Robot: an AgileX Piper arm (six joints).
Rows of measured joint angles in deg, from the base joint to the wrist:
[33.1, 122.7, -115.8, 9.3, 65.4, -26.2]
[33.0, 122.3, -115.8, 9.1, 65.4, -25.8]
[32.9, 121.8, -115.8, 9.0, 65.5, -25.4]
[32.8, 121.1, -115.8, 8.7, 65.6, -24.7]
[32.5, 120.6, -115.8, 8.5, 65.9, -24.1]
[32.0, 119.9, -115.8, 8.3, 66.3, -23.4]
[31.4, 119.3, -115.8, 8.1, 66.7, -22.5]
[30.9, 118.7, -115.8, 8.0, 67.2, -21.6]
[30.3, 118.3, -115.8, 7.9, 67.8, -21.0]
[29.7, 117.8, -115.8, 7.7, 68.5, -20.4]
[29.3, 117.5, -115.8, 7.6, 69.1, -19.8]
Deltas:
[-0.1, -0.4, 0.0, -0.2, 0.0, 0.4]
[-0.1, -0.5, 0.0, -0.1, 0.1, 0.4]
[-0.1, -0.7, 0.0, -0.3, 0.1, 0.7]
[-0.3, -0.5, 0.0, -0.2, 0.3, 0.6]
[-0.5, -0.7, 0.0, -0.2, 0.4, 0.7]
[-0.6, -0.6, 0.0, -0.2, 0.4, 0.9]
[-0.5, -0.6, 0.0, -0.1, 0.5, 0.9]
[-0.6, -0.4, 0.0, -0.1, 0.6, 0.6]
[-0.6, -0.5, 0.0, -0.2, 0.7, 0.6]
[-0.4, -0.3, 0.0, -0.1, 0.6, 0.6]

